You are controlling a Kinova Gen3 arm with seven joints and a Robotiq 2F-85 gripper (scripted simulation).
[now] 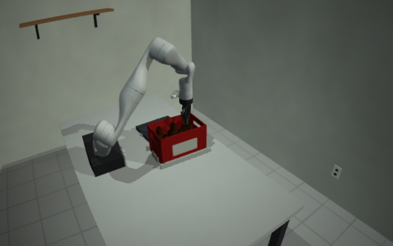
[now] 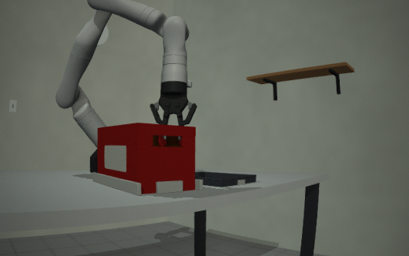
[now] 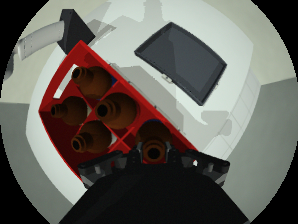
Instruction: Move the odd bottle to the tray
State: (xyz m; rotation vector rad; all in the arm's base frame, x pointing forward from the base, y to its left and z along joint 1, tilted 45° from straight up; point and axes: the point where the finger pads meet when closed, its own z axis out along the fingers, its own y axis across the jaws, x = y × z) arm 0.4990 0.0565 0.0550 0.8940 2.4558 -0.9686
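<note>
My hand is 90 mm past the red crate, 50 mm to the left of it and 70 mm above it. Also, from my hand: dark tray (100 mm behind, 230 mm to the left, 140 mm below).
</note>
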